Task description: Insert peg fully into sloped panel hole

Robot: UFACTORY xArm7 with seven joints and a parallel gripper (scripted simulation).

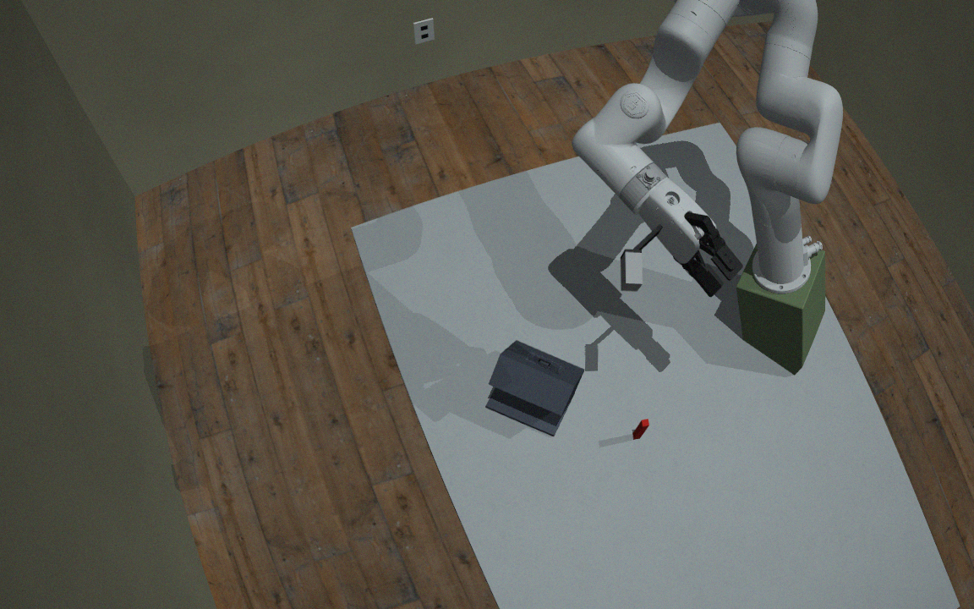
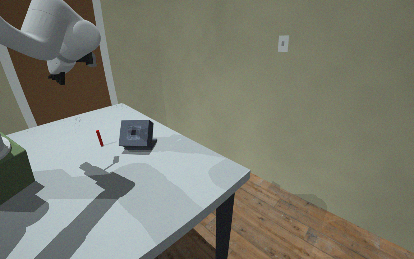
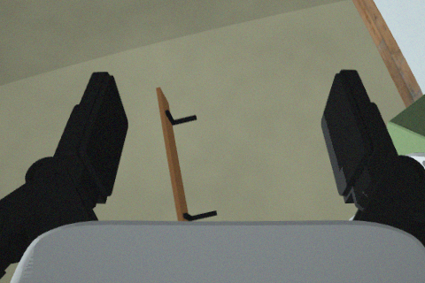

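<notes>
My hand is 90 mm short of the red peg, 80 mm to the right of it and 350 mm above it.
</notes>
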